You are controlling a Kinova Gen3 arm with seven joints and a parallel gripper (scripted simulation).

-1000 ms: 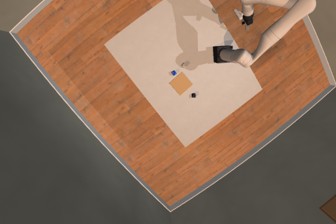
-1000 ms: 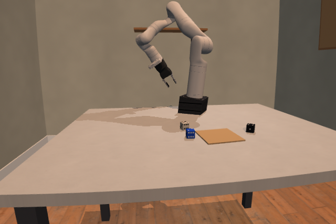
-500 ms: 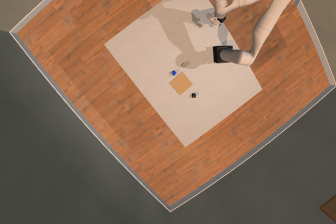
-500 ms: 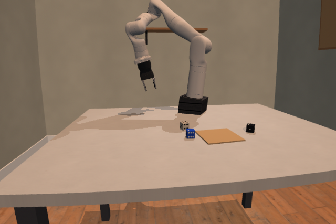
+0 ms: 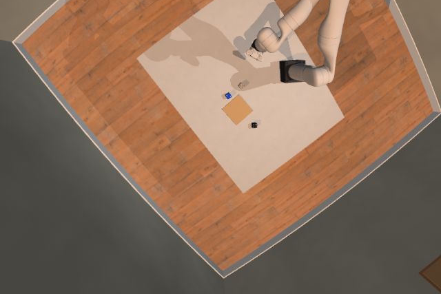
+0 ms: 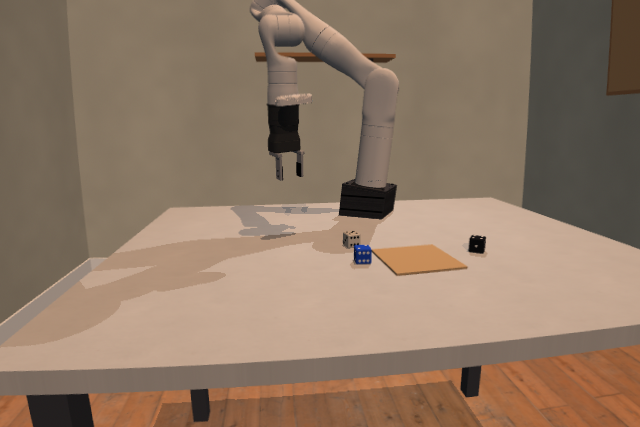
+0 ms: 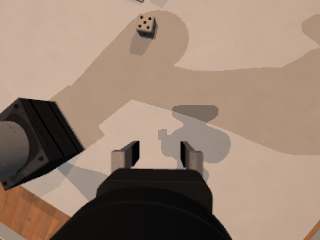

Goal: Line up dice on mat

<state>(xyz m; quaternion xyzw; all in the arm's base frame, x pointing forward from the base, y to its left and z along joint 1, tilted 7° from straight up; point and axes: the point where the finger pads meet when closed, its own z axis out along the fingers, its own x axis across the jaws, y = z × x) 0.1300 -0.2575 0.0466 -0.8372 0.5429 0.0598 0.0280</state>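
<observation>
The white die lies 16 cm ahead of my hand, 13 cm below it and 12 cm to the left of it. From my hand the other things lie so: mat: 28 cm ahead, 22 cm to the left, 15 cm below; then blue die: 27 cm ahead, 13 cm below, 11 cm to the left.
</observation>
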